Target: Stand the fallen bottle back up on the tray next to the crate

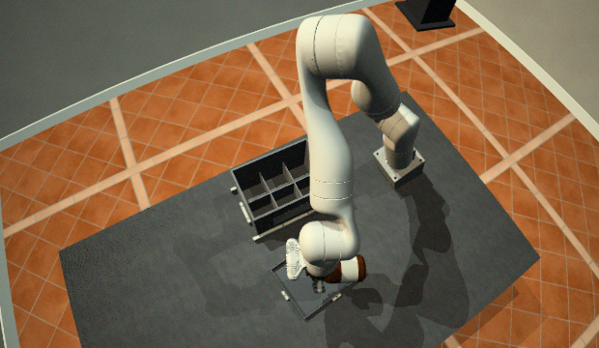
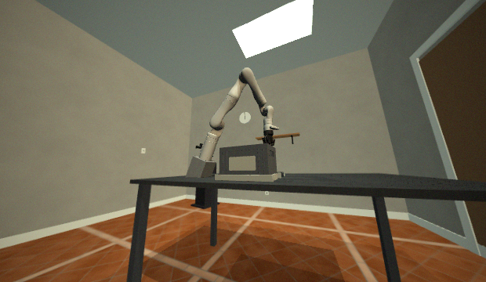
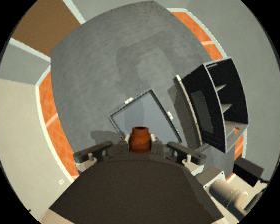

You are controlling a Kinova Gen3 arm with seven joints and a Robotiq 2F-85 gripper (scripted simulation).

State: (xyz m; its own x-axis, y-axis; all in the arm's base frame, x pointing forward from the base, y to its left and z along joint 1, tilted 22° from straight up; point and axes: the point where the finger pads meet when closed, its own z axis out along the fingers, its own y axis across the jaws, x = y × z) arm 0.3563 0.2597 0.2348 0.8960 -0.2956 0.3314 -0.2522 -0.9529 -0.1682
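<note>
Right now my hand is 50 mm past the brown bottle and 10 mm to the right of it. Also, from my hand: dark crate (300 mm to the right, 120 mm below); dark tray (190 mm below, 30 mm behind, 20 mm to the right).
</note>
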